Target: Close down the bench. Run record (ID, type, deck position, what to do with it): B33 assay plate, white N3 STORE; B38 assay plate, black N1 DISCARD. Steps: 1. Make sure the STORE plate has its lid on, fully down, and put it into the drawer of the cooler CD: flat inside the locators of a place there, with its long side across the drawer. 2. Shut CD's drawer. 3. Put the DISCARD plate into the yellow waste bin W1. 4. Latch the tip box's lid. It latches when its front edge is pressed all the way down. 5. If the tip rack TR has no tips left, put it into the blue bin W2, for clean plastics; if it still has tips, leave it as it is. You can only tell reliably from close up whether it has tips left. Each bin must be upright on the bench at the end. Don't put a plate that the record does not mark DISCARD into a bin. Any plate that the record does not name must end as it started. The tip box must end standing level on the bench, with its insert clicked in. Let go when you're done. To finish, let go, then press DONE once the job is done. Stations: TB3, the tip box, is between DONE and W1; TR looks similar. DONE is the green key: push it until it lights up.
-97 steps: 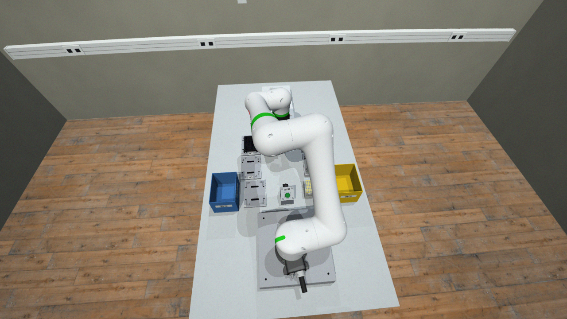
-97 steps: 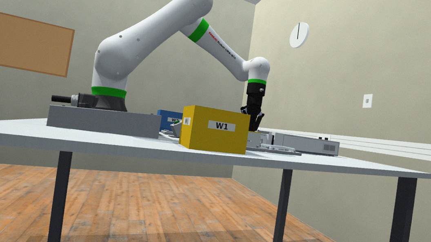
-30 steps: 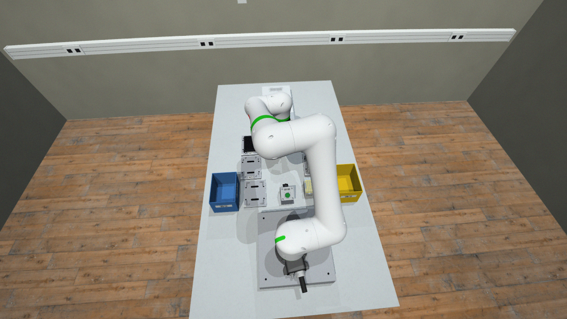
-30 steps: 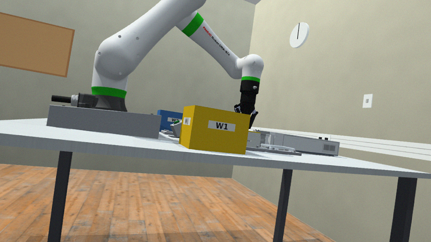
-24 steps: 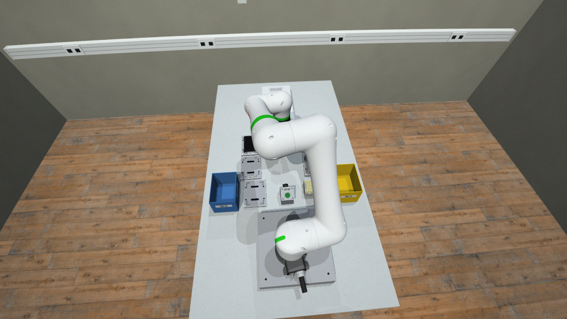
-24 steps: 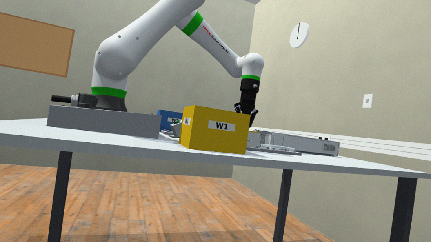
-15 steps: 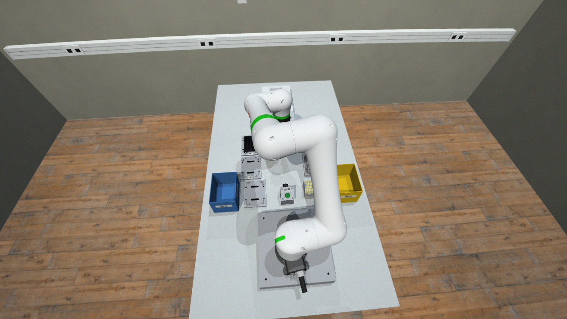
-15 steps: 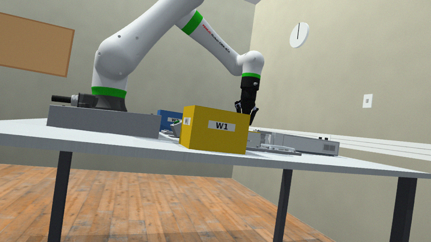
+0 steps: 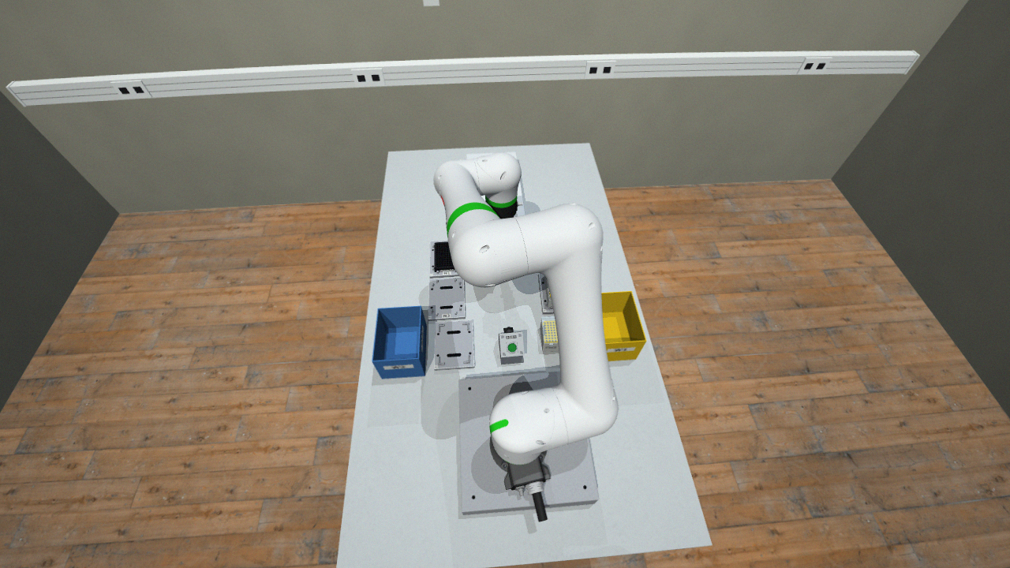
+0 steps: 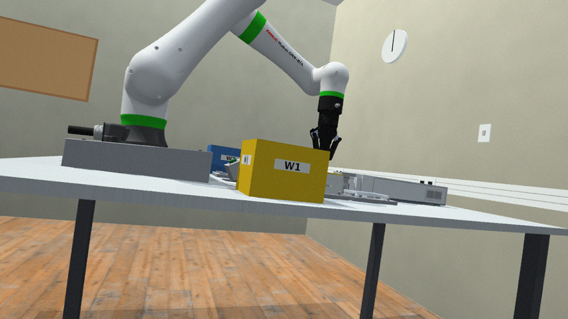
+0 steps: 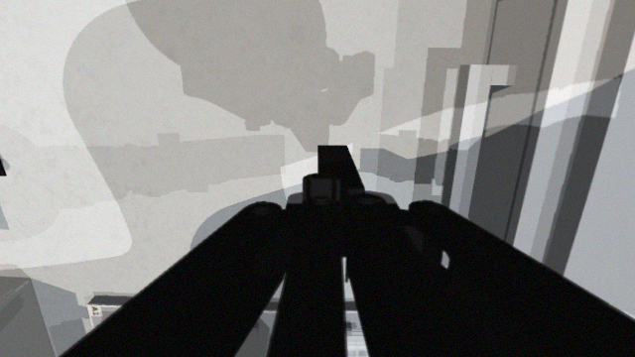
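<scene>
Right now the black assay plate is 90 mm ahead of my hand, 180 mm to the left of it and 60 mm below it. Also, from my hand: N2 label: 30 mm behind, 190 mm to the right, 70 mm below; then clear plate lid: 180 mm ahead, 30 mm to the right, 50 mm below; then white plate: 180 mm ahead, 30 mm to the right, 60 mm below.
</scene>
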